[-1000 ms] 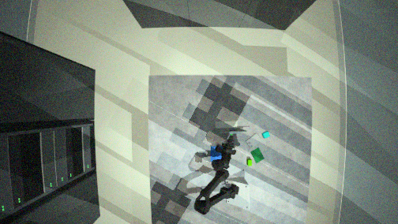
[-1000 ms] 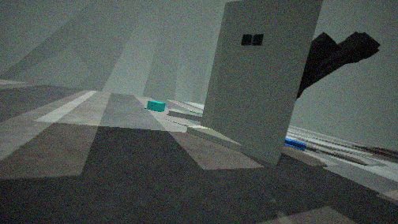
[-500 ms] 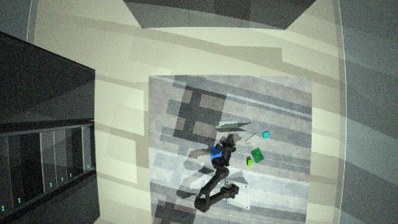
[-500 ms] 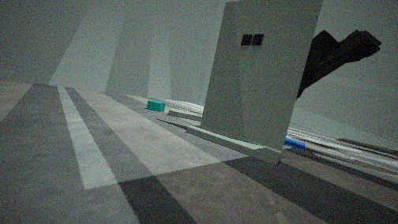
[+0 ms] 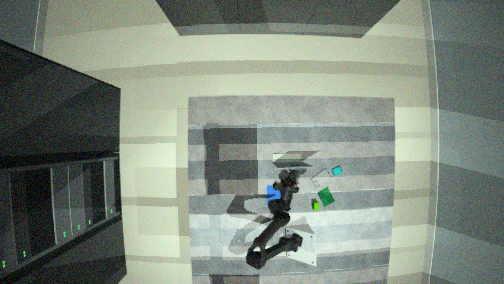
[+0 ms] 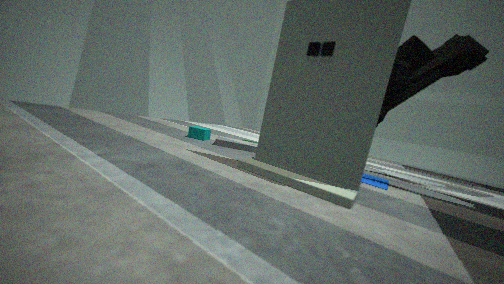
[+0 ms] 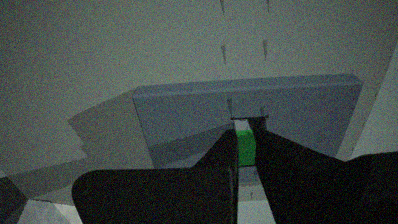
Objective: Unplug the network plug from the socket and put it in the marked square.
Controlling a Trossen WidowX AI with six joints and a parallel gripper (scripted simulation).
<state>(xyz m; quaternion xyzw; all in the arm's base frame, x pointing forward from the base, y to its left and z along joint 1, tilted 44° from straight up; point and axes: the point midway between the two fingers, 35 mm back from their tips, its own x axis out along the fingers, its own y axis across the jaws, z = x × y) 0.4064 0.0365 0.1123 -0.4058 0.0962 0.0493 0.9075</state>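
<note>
Now: gripper tip 190 mm past the blue square, 40 mm to the right of it and 200 mm above it. Round my gripper tip: upright panel 30 mm ahead, 70 mm below; then network plug right at my gripper tip; then small lime block 230 mm behind, 200 mm to the right, 180 mm below.
</note>
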